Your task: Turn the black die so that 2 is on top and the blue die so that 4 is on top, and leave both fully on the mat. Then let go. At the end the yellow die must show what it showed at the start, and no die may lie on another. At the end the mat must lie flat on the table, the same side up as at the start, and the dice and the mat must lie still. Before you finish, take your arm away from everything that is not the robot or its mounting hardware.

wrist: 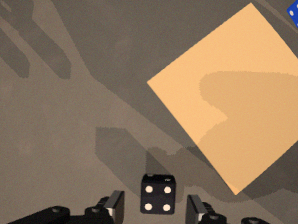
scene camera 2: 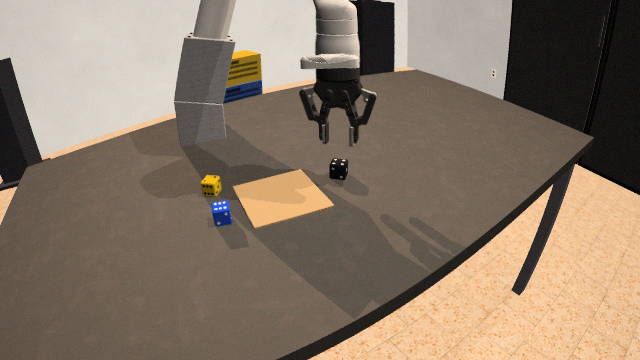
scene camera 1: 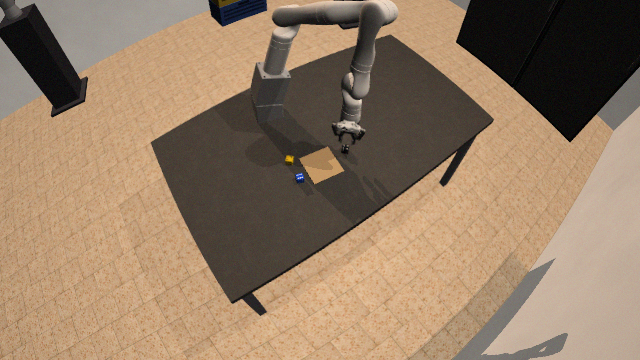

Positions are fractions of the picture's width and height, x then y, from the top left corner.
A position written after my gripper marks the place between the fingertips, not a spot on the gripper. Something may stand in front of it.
I see my gripper (scene camera 2: 0.53, 0.40), a tan mat (scene camera 2: 0.43, 0.55) and a black die (wrist: 0.53, 0.85).
The tan mat also shows in the wrist view (wrist: 0.76, 0.41) and in scene camera 1 (scene camera 1: 0.50, 0.46). My gripper shows as well in the wrist view (wrist: 0.52, 0.93).
